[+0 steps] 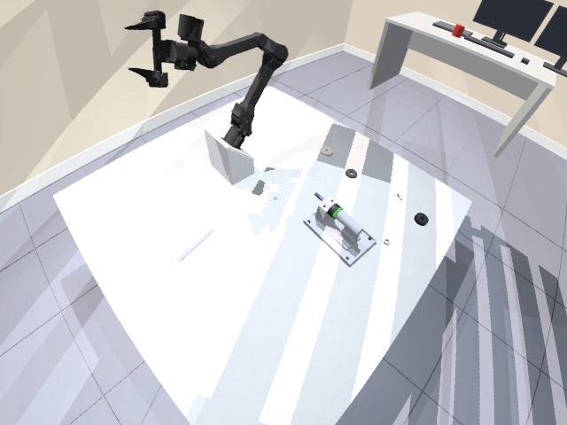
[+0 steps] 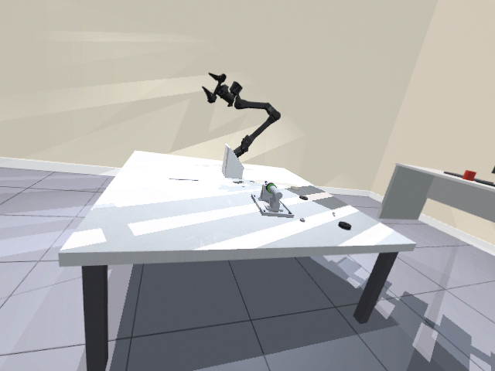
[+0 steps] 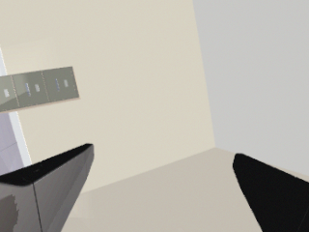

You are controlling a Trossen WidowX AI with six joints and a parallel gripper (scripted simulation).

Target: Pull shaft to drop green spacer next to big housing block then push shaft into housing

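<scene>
The shaft lies 480 mm below my gripper tip, 470 mm ahead of it and 300 mm to the left of it. The rest, counted from my gripper tip: green spacer 520 mm ahead, 480 mm below, 300 mm to the left; black spacer 510 mm ahead, 480 mm below, 300 mm to the left; thin white rod 560 mm below, 210 mm ahead, 90 mm to the right.
</scene>
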